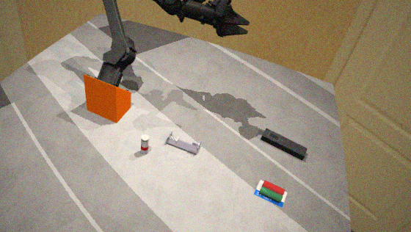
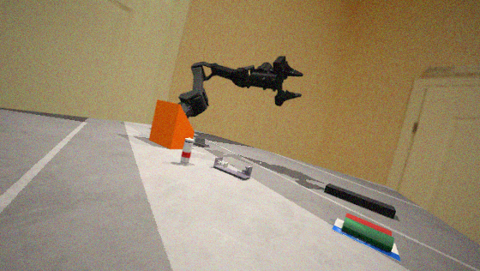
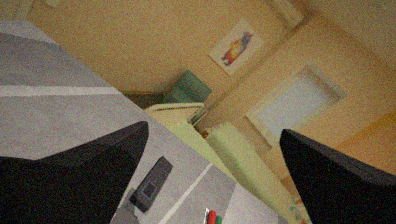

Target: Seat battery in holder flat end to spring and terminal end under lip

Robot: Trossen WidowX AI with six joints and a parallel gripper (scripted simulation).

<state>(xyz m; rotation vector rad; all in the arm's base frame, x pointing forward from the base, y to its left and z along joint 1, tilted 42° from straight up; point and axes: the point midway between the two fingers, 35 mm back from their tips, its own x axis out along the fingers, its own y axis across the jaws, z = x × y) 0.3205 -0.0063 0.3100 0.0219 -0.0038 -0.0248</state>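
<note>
Now: the battery 33 cm to the right of my gripper tip, 28 cm below it and 17 cm behind it. From my gripper tip the other things lie so: black bar 30 cm below, 24 cm ahead, 10 cm to the right.
</note>
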